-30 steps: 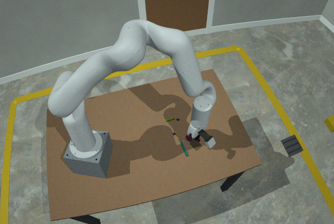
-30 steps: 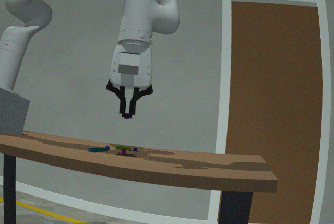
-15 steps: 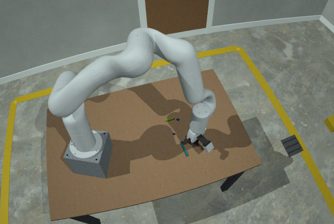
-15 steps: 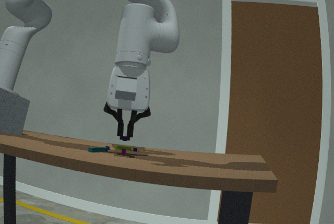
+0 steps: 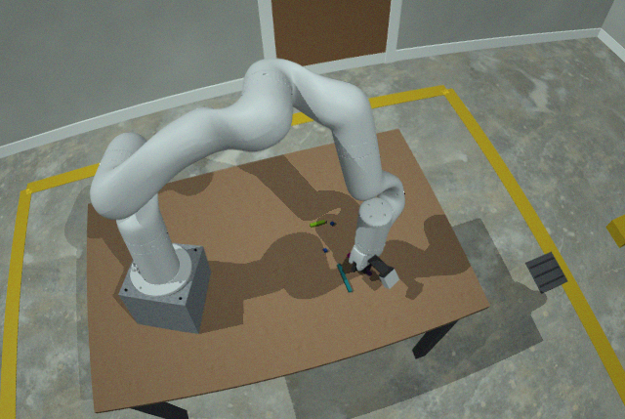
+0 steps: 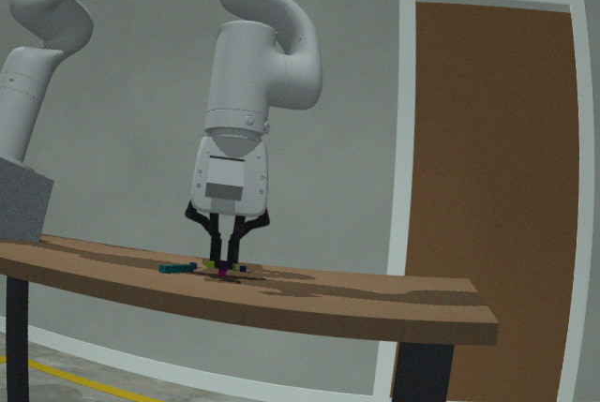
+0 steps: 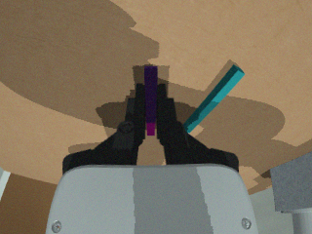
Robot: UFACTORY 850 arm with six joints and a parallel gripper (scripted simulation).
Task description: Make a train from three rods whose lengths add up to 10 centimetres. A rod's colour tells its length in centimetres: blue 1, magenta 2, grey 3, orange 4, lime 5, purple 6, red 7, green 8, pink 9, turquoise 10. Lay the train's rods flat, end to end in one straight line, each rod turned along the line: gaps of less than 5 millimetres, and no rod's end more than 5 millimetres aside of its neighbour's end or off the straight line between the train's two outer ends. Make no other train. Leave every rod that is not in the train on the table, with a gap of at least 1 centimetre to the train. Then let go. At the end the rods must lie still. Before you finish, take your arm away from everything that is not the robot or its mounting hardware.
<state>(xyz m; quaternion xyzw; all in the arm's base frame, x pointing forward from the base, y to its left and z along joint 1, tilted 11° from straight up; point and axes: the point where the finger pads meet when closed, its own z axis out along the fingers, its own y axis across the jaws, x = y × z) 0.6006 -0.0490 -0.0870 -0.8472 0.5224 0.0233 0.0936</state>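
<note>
My gripper is now 20 mm above the purple rod. Round my hand: lime rod: 200 mm to the left, 100 mm behind, 30 mm below; turquoise rod: 70 mm behind, 30 mm below, 10 mm to the right.
</note>
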